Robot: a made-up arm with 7 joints. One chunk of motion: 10 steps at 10 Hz.
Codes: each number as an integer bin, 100 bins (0 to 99) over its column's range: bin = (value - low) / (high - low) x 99, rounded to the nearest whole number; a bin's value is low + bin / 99 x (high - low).
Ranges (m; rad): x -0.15..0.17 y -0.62..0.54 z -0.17..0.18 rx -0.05..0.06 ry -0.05..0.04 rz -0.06..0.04
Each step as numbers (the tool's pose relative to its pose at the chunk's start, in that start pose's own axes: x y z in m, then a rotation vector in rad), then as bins.
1 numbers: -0.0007 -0.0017 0.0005 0.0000 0.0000 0.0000
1 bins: 46 53 48 45 55 59
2 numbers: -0.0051 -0.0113 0.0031 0.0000 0.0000 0.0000
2 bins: 45 52 49 45 55 59
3 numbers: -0.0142 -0.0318 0.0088 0.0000 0.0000 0.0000
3 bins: 42 50 51 45 55 59
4 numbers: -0.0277 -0.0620 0.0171 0.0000 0.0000 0.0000
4 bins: 38 48 53 45 55 59
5 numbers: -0.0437 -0.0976 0.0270 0.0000 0.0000 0.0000
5 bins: 33 45 56 45 55 59
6 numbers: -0.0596 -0.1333 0.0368 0.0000 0.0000 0.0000
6 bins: 28 42 58 45 55 59
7 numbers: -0.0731 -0.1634 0.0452 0.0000 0.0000 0.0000
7 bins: 24 39 61 45 55 59
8 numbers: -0.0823 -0.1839 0.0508 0.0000 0.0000 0.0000
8 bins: 21 37 62 45 55 59
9 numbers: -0.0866 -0.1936 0.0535 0.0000 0.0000 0.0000
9 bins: 20 36 63 45 55 59
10 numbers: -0.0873 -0.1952 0.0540 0.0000 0.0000 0.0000
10 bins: 19 36 63 45 55 59
